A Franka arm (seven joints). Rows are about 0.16 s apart.
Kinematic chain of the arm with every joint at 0, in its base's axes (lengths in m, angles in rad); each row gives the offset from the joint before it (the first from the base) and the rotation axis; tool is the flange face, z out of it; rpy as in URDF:
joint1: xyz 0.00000 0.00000 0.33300 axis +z
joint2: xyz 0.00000 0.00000 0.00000 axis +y
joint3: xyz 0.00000 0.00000 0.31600 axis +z
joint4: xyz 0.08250 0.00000 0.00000 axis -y
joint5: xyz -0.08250 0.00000 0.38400 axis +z
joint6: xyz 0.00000 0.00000 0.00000 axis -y
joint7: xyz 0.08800 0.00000 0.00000 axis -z
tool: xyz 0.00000 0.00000 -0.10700 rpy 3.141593 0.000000 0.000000
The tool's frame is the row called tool.
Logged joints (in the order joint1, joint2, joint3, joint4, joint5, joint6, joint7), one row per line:
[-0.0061, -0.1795, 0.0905, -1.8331, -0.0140, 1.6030, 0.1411]
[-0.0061, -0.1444, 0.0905, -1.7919, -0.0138, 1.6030, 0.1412]
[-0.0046, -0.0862, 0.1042, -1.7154, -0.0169, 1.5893, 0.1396]
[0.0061, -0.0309, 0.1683, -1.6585, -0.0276, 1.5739, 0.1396]
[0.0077, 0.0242, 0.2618, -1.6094, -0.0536, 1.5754, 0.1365]
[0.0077, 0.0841, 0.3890, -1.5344, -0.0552, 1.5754, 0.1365]
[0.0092, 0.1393, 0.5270, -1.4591, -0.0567, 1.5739, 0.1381]
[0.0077, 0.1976, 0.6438, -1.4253, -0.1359, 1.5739, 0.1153]
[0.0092, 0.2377, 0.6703, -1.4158, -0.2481, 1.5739, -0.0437]
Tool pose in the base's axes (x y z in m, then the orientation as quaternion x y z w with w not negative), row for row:
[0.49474, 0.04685, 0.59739, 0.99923, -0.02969, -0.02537, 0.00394]
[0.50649, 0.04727, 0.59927, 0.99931, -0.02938, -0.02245, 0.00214]
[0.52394, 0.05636, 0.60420, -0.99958, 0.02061, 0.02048, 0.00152]
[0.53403, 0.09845, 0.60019, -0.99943, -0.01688, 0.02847, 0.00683]
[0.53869, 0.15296, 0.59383, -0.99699, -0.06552, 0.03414, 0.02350]
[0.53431, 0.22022, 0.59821, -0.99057, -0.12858, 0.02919, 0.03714]
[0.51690, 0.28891, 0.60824, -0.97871, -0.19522, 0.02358, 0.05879]
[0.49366, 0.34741, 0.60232, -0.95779, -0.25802, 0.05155, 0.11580]
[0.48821, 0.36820, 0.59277, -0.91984, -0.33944, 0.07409, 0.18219]
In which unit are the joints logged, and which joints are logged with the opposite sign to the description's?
The joints are logged in radians. Opposite sign: joint5.
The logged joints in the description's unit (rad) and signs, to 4 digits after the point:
[-0.0061, -0.1795, 0.0905, -1.8331, 0.0140, 1.6030, 0.1411]
[-0.0061, -0.1444, 0.0905, -1.7919, 0.0138, 1.6030, 0.1412]
[-0.0046, -0.0862, 0.1042, -1.7154, 0.0169, 1.5893, 0.1396]
[0.0061, -0.0309, 0.1683, -1.6585, 0.0276, 1.5739, 0.1396]
[0.0077, 0.0242, 0.2618, -1.6094, 0.0536, 1.5754, 0.1365]
[0.0077, 0.0841, 0.3890, -1.5344, 0.0552, 1.5754, 0.1365]
[0.0092, 0.1393, 0.5270, -1.4591, 0.0567, 1.5739, 0.1381]
[0.0077, 0.1976, 0.6438, -1.4253, 0.1359, 1.5739, 0.1153]
[0.0092, 0.2377, 0.6703, -1.4158, 0.2481, 1.5739, -0.0437]

